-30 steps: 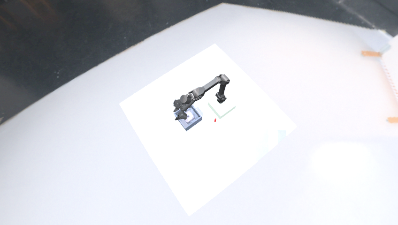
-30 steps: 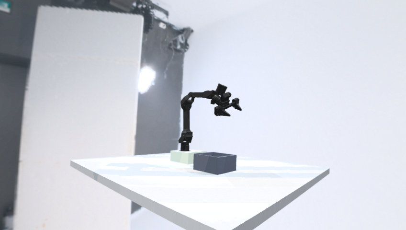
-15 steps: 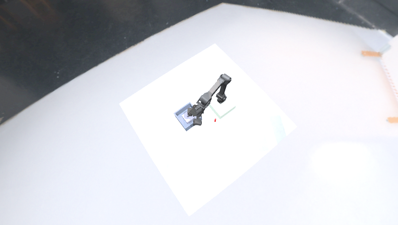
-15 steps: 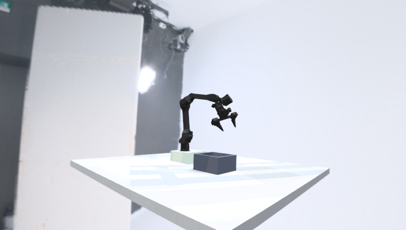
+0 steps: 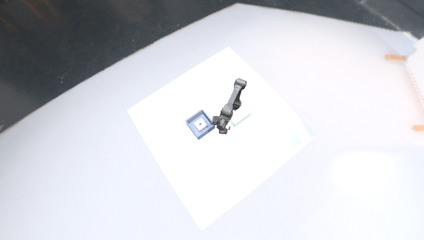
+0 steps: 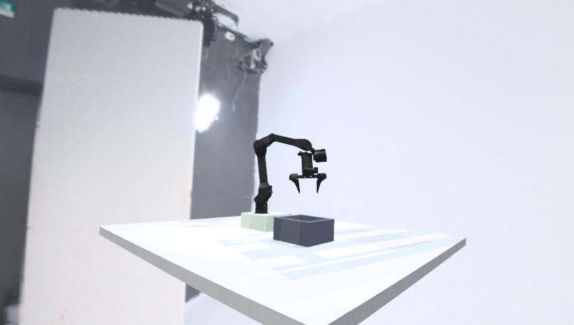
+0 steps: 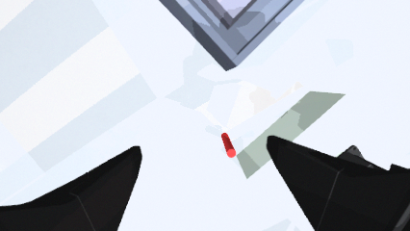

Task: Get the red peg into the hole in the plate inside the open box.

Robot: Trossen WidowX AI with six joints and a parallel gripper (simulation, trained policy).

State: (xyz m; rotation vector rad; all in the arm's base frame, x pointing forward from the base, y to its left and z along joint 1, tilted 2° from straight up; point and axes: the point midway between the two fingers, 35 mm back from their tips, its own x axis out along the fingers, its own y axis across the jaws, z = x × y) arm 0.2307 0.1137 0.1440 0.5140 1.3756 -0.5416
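The red peg is 160 mm below my gripper tip, 80 mm behind it and 10 mm to the left of it. From my gripper tip the other things lie so: grey-blue box (170 mm below, 160 mm to the right, 120 mm ahead).
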